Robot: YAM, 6 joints.
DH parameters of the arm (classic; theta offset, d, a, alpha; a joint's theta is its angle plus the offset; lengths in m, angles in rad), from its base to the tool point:
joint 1: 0 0.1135 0.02 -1.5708
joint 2: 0 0 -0.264 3.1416
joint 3: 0.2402 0 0.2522 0
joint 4: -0.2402 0 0.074 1.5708
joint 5: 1.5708 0 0 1.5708
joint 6: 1.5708 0.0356 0 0
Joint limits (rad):
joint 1: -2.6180..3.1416
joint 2: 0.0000..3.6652
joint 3: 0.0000..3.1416
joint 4: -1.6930..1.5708
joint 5: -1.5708..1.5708
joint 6: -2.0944..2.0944
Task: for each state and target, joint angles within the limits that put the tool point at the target. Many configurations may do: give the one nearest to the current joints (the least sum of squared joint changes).
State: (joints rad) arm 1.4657 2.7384 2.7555 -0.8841 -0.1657 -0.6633
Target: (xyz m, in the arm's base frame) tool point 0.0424 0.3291 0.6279
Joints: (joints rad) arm 1.4268 2.1066 3.1193 -0.5594 -0.1481 -0.6633
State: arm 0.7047 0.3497 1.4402 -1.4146 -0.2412 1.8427
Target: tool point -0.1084 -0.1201 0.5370
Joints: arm 0.8804 0.4857 1.9911 -1.0085 -0.2006 1.8427
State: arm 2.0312 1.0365 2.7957 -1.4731 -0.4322 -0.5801
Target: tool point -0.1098 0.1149 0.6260
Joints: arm 2.2354 1.5548 2.7406 -1.1955 -0.4527 -0.5801
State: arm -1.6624 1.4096 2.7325 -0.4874 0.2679 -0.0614
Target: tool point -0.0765 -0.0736 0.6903
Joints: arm -2.2295 1.4522 2.6555 -0.5497 0.4486 -0.0614
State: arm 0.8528 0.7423 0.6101 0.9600 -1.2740 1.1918
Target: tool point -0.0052 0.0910 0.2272
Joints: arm 1.2293 0.3667 0.0048 1.0524 -1.4588 1.1918
